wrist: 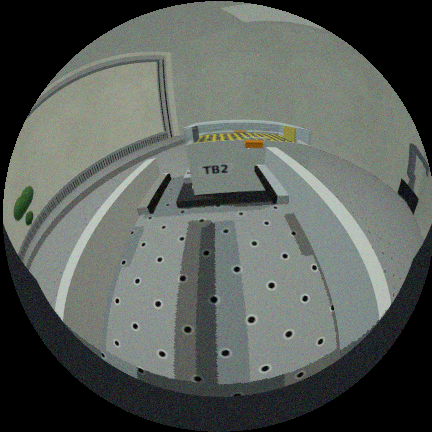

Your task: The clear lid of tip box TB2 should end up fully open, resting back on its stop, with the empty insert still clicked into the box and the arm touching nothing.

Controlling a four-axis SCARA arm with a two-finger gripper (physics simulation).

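Places are measured from the arm's base along level axes (x right, y up, z back), in centimetres.
Where they show: gripper, between the fingertips: (210, 160).
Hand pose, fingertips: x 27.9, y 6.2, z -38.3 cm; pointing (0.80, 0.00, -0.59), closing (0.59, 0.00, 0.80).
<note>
Things, the pixels of their top centre, and the offset from my fingertips. "pt": a spot on its surface instead. Level surfaces: height alone.
- Tip box TB2, centre of its top: (244, 120) dx +7.3, dy +2.8, dz -0.6 cm
- black base, a spot on its surface: (225, 199) pt dx +1.4, dy -4.4, dz +0.1 cm
- orange label, a spot on its surface: (254, 144) pt dx +4.1, dy +0.7, dz +1.8 cm
- clear lid, a spot on its surface: (245, 125) pt dx +3.4, dy +2.5, dz +1.3 cm
- insert, centre of its top: (244, 122) dx +7.3, dy +2.5, dz -0.6 cm
- grey deck, height of its surface: dy -4.9 cm
Tip box TB2 (227, 177) stands upright in a black base (225, 199), its lettered pale front facing the camera. An orange label (254, 144) is at the upper right of that front. The clear lid (245, 125) shows as a pale see-through rim above the box; its exact angle cannot be told at this low view. The insert (240, 137) shows edge-on as a yellow and dark striped band inside the rim; whether it is clicked in cannot be told. My gripper (210, 160) is shut and empty, its two black-padded fingers left and right of the box front in this view. Contact cannot be told.
A grey deck (200, 310) with rows of small dark holes runs toward the camera, with shadow stripes across it. A large framed window (100, 105) is at the left, with a green plant (23, 202) beyond it. A dark panel (408, 196) is at the far right.
</note>
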